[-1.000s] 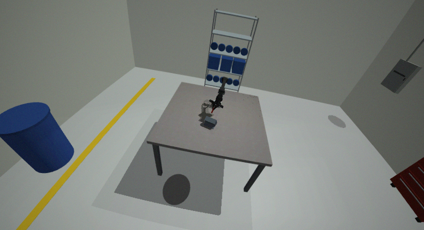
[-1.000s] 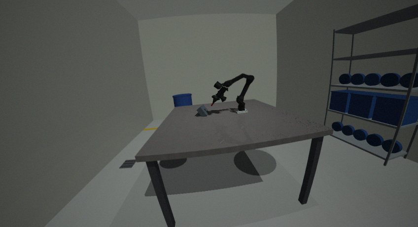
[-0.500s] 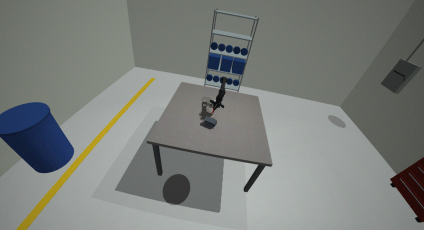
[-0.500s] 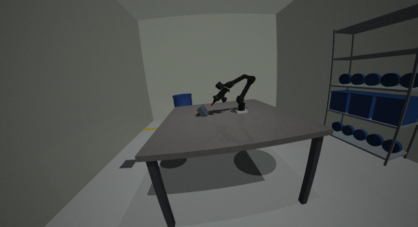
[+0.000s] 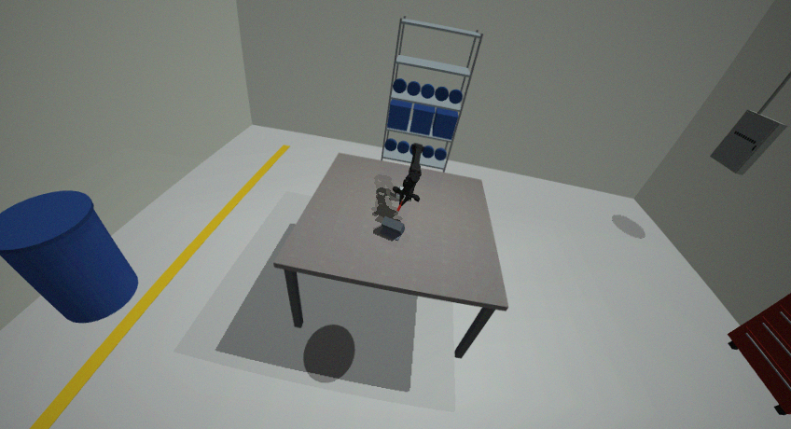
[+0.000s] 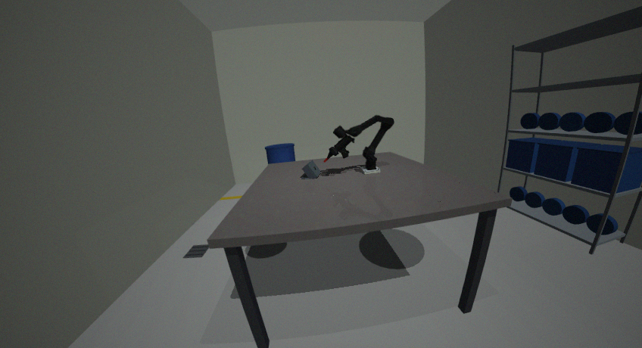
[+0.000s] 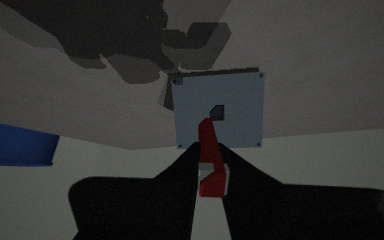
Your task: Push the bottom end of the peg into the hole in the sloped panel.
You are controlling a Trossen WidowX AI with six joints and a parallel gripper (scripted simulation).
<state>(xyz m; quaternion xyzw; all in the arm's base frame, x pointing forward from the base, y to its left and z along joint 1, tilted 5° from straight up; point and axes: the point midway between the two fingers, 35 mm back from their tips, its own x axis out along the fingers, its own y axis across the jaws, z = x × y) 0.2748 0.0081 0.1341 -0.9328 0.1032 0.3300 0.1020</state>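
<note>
Right now my gripper tip is 120 mm short of the panel and 80 mm above it. The rest, counted from my gripper tip: red square peg: 10 mm behind, 10 mm above.
</note>
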